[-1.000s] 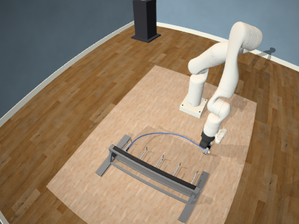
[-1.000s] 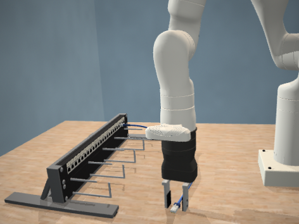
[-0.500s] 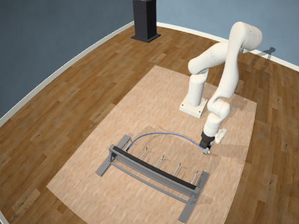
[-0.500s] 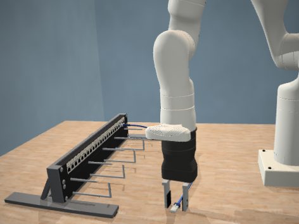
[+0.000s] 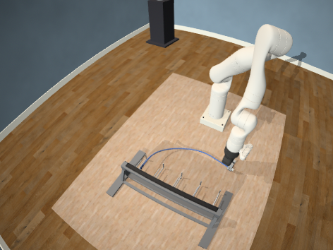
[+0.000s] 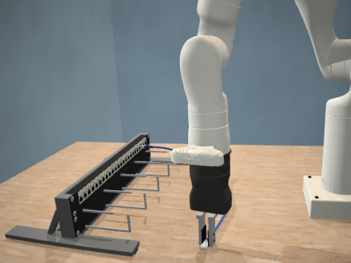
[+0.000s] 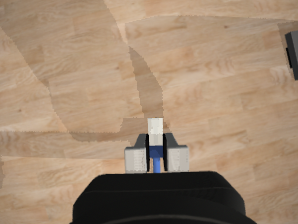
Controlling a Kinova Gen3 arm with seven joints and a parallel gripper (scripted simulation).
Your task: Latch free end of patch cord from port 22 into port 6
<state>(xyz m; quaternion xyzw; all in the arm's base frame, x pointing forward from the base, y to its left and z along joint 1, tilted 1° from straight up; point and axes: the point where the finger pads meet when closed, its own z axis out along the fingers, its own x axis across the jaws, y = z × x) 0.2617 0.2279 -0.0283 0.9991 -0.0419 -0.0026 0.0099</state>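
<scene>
Now: the white plug 1 cm to the left of my hand and 1 cm below it.
</scene>
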